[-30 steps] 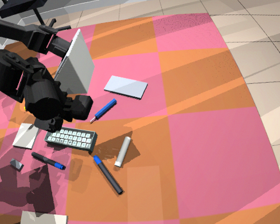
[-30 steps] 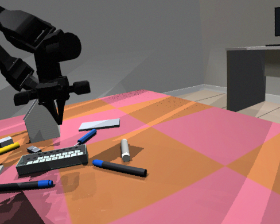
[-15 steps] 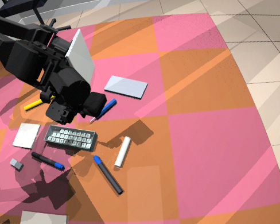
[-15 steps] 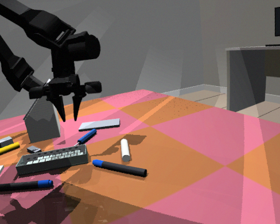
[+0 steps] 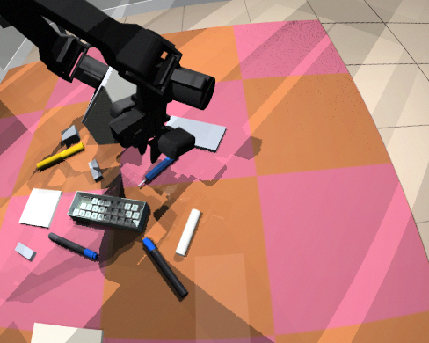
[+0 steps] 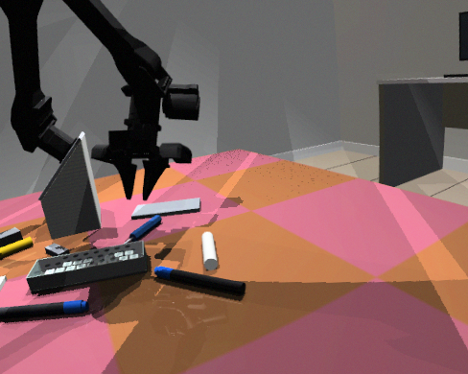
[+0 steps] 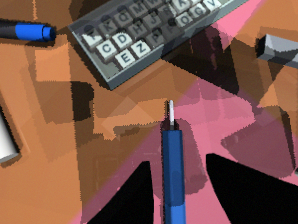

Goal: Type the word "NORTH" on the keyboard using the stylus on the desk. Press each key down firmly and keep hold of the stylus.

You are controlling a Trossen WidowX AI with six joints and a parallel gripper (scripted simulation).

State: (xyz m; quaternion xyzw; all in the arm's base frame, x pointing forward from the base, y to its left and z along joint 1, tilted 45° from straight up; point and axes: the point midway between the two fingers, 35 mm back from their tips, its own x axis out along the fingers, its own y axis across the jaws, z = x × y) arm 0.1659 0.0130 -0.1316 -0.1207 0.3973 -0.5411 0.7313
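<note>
Right now my gripper tip is 10 mm to the left of the stylus and 70 mm above it. Also, from my gripper tip: white cylinder 150 mm ahead, 60 mm to the left, 60 mm below; yellow-handled tool 110 mm behind, 280 mm to the right, 60 mm below; grey slab 110 mm behind, 90 mm to the left, 70 mm below.
</note>
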